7 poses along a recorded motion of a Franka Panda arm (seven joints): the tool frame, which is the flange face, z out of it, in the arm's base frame.
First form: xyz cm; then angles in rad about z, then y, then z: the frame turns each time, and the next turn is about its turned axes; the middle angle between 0 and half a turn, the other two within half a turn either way.
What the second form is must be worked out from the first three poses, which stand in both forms.
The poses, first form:
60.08, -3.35, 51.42, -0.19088, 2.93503, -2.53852
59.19, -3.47, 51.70, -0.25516, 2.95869, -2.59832
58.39, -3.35, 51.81, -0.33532, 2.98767, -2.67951
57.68, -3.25, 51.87, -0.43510, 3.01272, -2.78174
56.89, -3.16, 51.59, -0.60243, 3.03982, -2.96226
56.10, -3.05, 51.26, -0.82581, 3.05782, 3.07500
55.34, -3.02, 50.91, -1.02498, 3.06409, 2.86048
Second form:
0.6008, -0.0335, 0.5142; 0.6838, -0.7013, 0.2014; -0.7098, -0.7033, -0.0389; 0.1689, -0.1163, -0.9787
0.5919, -0.0347, 0.5170; 0.6840, -0.7079, 0.1760; -0.7127, -0.7000, -0.0459; 0.1557, -0.0940, -0.9833
0.5839, -0.0335, 0.5181; 0.6886, -0.7106, 0.1448; -0.7121, -0.7003, -0.0505; 0.1372, -0.0684, -0.9882
0.5768, -0.0325, 0.5187; 0.6933, -0.7112, 0.1165; -0.7106, -0.7015, -0.0542; 0.1203, -0.0453, -0.9917
0.5689, -0.0316, 0.5159; 0.7055, -0.7038, 0.0837; -0.7016, -0.7102, -0.0576; 0.1000, -0.0181, -0.9948
0.5610, -0.0305, 0.5126; 0.7230, -0.6885, 0.0567; -0.6858, -0.7252, -0.0615; 0.0835, 0.0056, -0.9965
0.5534, -0.0302, 0.5091; 0.7344, -0.6776, 0.0402; -0.6747, -0.7351, -0.0662; 0.0744, 0.0215, -0.9970

